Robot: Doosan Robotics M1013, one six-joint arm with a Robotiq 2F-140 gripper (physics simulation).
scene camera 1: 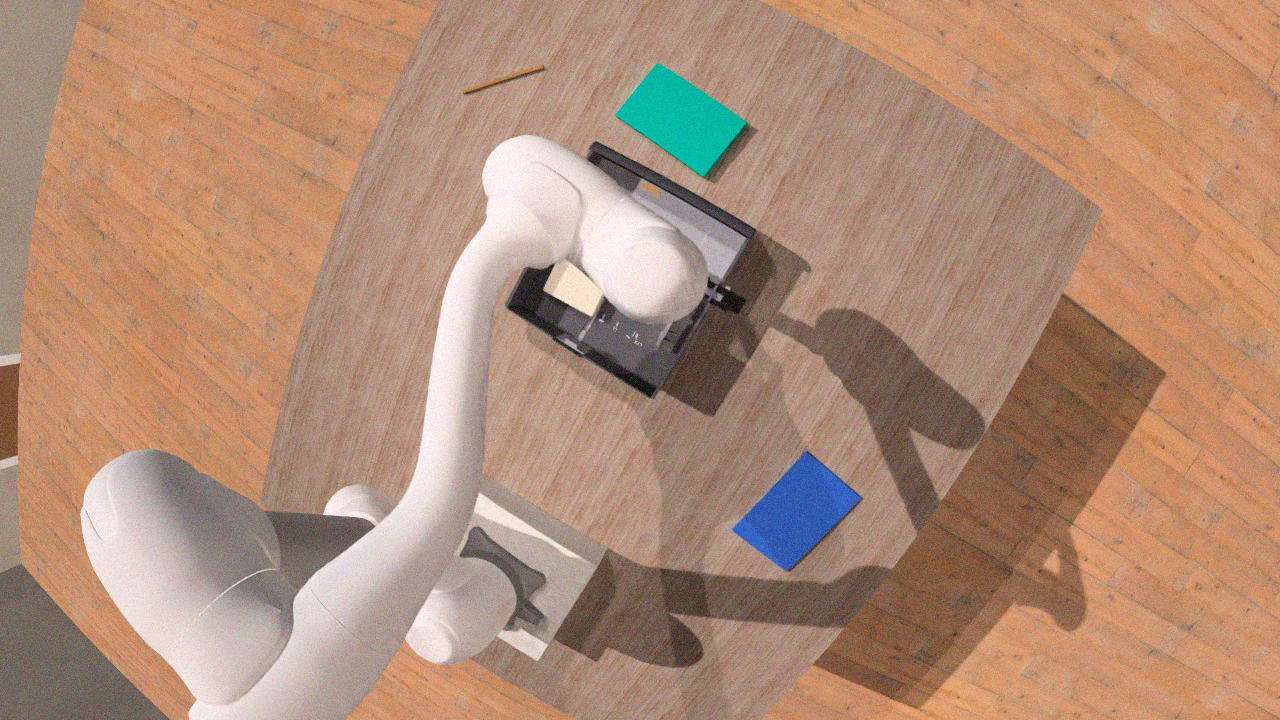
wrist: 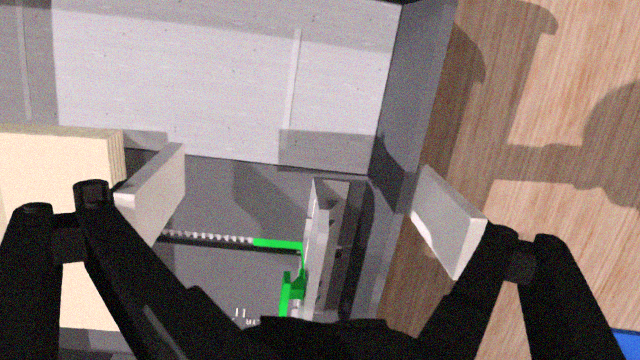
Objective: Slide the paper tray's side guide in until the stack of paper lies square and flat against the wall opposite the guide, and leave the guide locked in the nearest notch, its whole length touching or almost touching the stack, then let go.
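Places are measured from the arm's base along level axes (x ahead, y left, z up), in millimetres.
Pixels of known places: gripper, between the fingertips: (wrist: pixel 300 178); arm's base, origin of its link: (scene camera 1: pixel 492 579).
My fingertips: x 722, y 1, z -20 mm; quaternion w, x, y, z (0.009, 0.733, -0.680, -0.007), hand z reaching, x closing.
For each thing: its middle in the pictures, then the offset to it from my fingertips. "pt": a spot on its surface instead. Level surfaces: height alone.
- dark paper tray, middle of its body: (wrist: pixel 141 216) (scene camera 1: pixel 627 267) 48 mm back, 94 mm left, 17 mm down
- paper, middle of its body: (wrist: pixel 57 234) (scene camera 1: pixel 587 264) 83 mm back, 161 mm left, 34 mm down
- light grey side guide, middle of its body: (wrist: pixel 294 267) (scene camera 1: pixel 670 314) 76 mm back, 10 mm right, 22 mm down
- green latch, middle of its body: (wrist: pixel 280 266) 76 mm back, 0 mm left, 22 mm down
- toothed rail, a spot on its surface: (wrist: pixel 210 236) pt 81 mm back, 55 mm left, 56 mm down
- green book, middle of its body: (scene camera 1: pixel 680 118) 229 mm ahead, 167 mm left, 56 mm down
- pencil, middle of its body: (scene camera 1: pixel 502 79) 136 mm ahead, 522 mm left, 62 mm down
- blue book, middle of its body: (scene camera 1: pixel 796 514) 262 mm back, 415 mm right, 61 mm down
- table, height of its surface: 65 mm down
The dark paper tray (scene camera 1: pixel 673 189) (wrist: pixel 417 95) stands on the table. The cream stack of paper (scene camera 1: pixel 573 288) (wrist: pixel 55 165) lies in its left part; whether it lies square against the far wall is hidden. The light grey side guide (wrist: pixel 316 260), with a green latch (wrist: pixel 295 287), stands upright near the tray's right wall, with a wide gap between it and the stack. My gripper (wrist: pixel 300 178) is open and empty, its fingers spread on both sides of the guide. The left pad is near the stack's edge, the right pad on the outer side. In the scene view the arm hides most of the gripper.
A toothed rail (wrist: pixel 210 236) crosses the tray floor, with size marks near it. A green book (scene camera 1: pixel 682 120) lies behind the tray, a pencil (scene camera 1: pixel 503 79) at the back left, and a blue book (scene camera 1: pixel 797 511) (wrist: pixel 628 344) at the front right of the table (scene camera 1: pixel 895 179).
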